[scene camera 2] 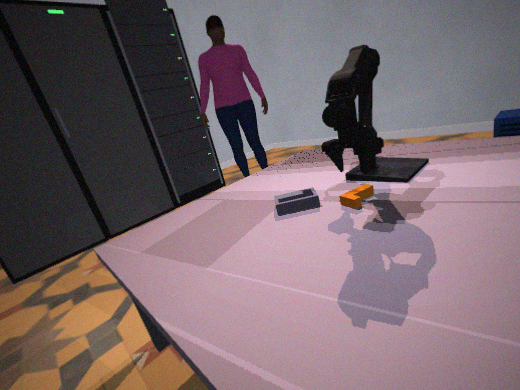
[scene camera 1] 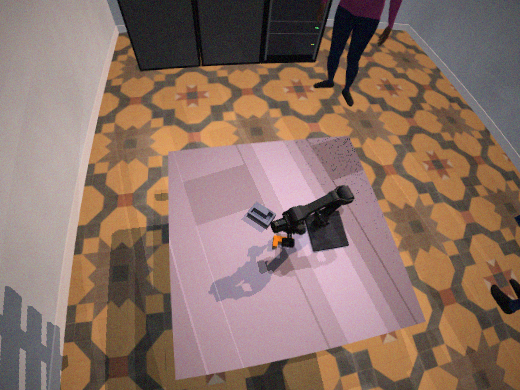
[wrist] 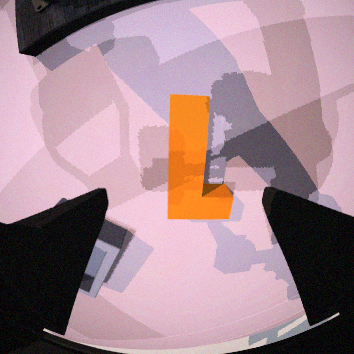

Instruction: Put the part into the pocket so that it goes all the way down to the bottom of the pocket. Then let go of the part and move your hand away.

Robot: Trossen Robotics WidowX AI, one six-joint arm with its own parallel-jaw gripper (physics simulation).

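Places are measured from the arm's base along level axes (x ahead, y right, z down), in centimetres.
Pixels of known places: gripper, between the fingertips: [scene camera 2: 353, 173] [scene camera 1: 285, 234] [wrist: 186, 195]; arm's base, origin of its link: [scene camera 1: 318, 222].
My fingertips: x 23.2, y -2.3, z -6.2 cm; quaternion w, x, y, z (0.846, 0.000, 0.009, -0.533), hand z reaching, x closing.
Observation:
For each thing: its middle in the pictures, then the offset to it from my fingertips. Level surfaces: height alone.
- orange L-shaped part, middle of its body: [wrist: 201, 158] [scene camera 2: 360, 195] [scene camera 1: 282, 242] dx +1.0, dy -1.6, dz +7.1 cm
- grey block, middle of its body: [wrist: 77, 255] [scene camera 2: 296, 200] [scene camera 1: 261, 214] dx +6.0, dy +18.1, dz +6.8 cm
- pink table, height of its surface: dz +8.6 cm
An orange L-shaped part [scene camera 1: 276, 241] [scene camera 2: 357, 196] [wrist: 188, 160] lies flat on the table. A grey block [scene camera 1: 256, 205] [scene camera 2: 300, 206] [wrist: 106, 266] with a dark L-shaped pocket sits apart from it, tilted in its heading; in the wrist view it is partly hidden behind the left finger. The pocket looks empty in the first scene view. My gripper [scene camera 2: 340, 162] [wrist: 186, 195] is open and empty above the table, with the part below it. In the wrist view the part's long leg points up the view, and its short foot lies between the two fingertips, left of the right one.
The arm's dark base plate [scene camera 1: 328, 241] [scene camera 2: 388, 170] [wrist: 60, 25] stands on the pink table [scene camera 1: 210, 325] [scene camera 2: 280, 300] near the part. The arm's shadow falls across the table. Dark cabinets [scene camera 1: 165, 35] [scene camera 2: 60, 115] and a standing person [scene camera 1: 354, 40] [scene camera 2: 227, 75] are beyond the table.

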